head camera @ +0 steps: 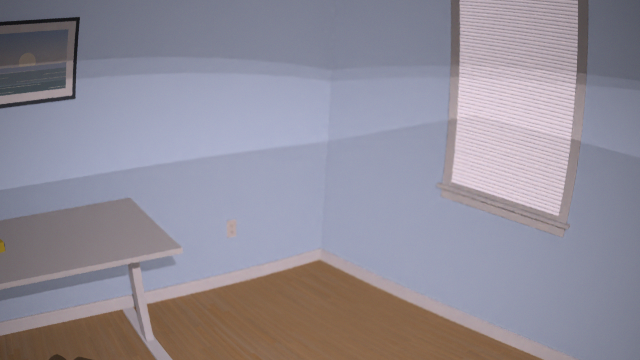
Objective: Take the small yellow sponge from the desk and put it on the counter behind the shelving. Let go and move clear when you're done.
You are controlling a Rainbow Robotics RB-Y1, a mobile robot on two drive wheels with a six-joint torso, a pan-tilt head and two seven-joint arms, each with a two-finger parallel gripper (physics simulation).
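Frame: origin at the robot's base, x left, y back, z up, level; millimetres.
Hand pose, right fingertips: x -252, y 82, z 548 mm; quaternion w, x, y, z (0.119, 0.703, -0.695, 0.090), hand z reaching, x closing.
Observation:
After its pixels a point has its place.
A small part of the yellow sponge [2, 246] @[x 1822, y -410, z 746 mm] shows at the left edge of the head camera view. It lies on the grey desk [100, 225] @[x 1704, y -970, z 721 mm], whose right end and one white leg show at the lower left. The rest of the sponge and of the desk is cut off by the view's edge. The counter and the shelving do not show in this view. Neither of my grippers is in view.
A framed seascape picture [72, 60] @[x 2052, y -1031, z 1524 mm] hangs on the blue wall above the desk. A wall outlet [231, 228] @[x 1654, y -2047, z 403 mm] is to the right of the desk. A window with blinds [515, 100] @[x 34, y -2215, z 1395 mm] is on the right wall. Wooden floor [310, 310] @[x 1061, y -2021, z 0 mm] runs to the room's corner.

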